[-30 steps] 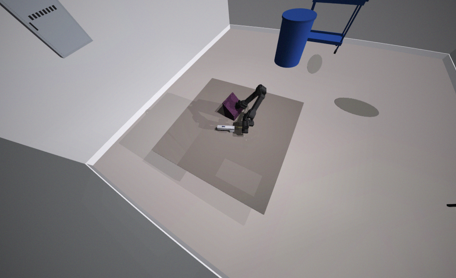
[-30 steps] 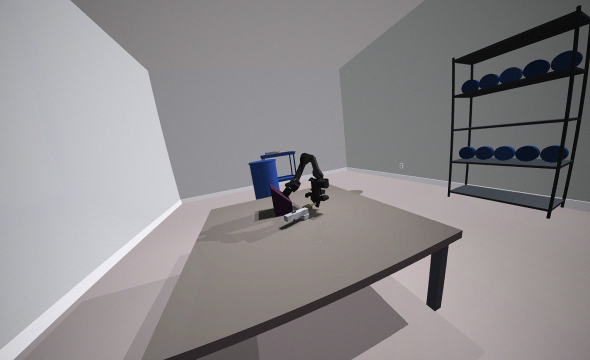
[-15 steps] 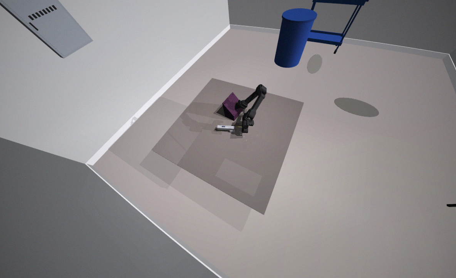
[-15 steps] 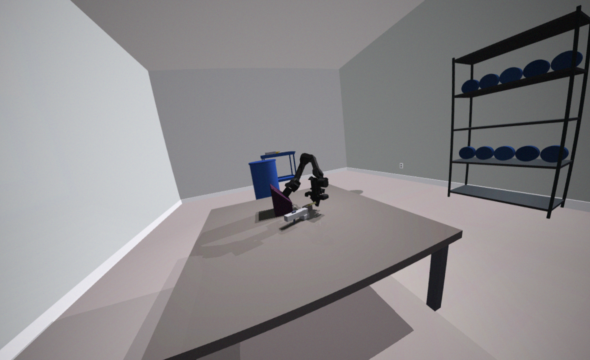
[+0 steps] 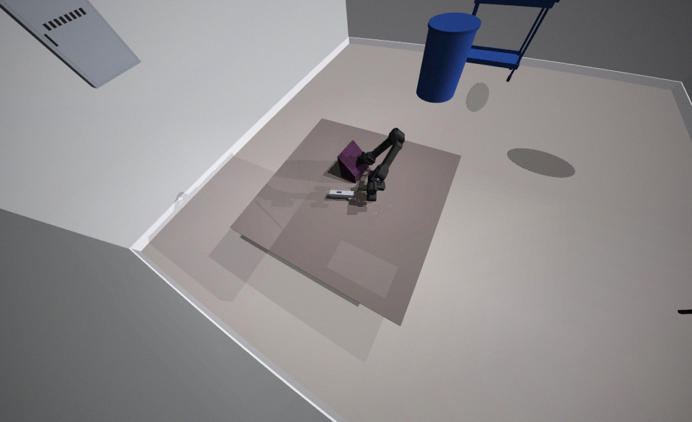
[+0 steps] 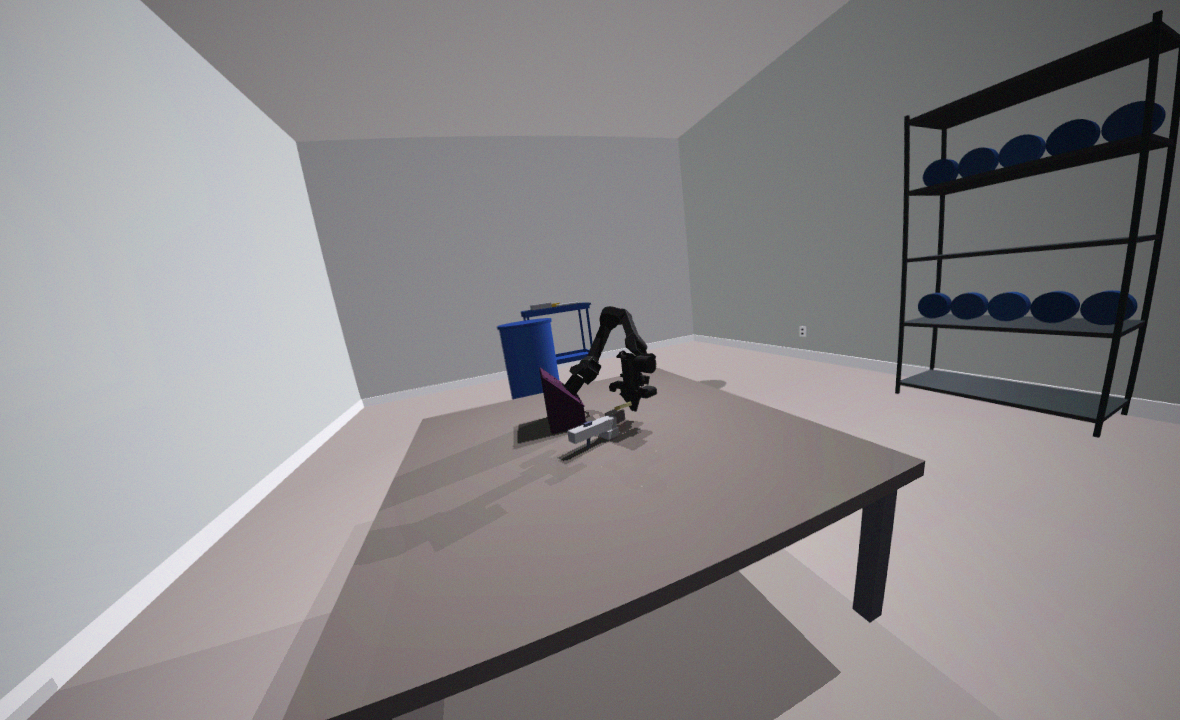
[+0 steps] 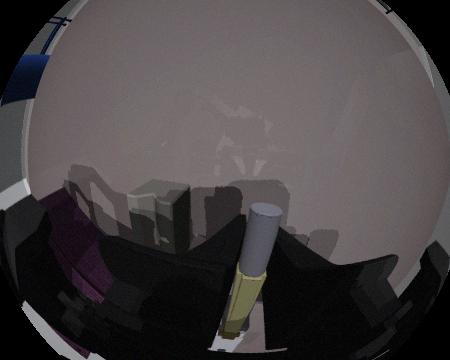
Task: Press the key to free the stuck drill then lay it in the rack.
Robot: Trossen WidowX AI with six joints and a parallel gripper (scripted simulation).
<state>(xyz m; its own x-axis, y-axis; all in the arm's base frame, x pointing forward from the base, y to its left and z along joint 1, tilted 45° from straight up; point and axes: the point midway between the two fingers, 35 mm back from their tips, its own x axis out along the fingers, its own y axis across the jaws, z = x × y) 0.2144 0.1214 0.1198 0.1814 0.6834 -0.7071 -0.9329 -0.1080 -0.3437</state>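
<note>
The drill is 40 mm to the right of my gripper tip, 40 mm above it and 10 mm ahead of it. Also, from my gripper tip: blue key: 210 mm to the right, 80 mm ahead, 10 mm above; dark rack: 60 mm behind, 50 mm to the right, 30 mm below; light grey fixture: 190 mm to the right, 70 mm ahead.
</note>
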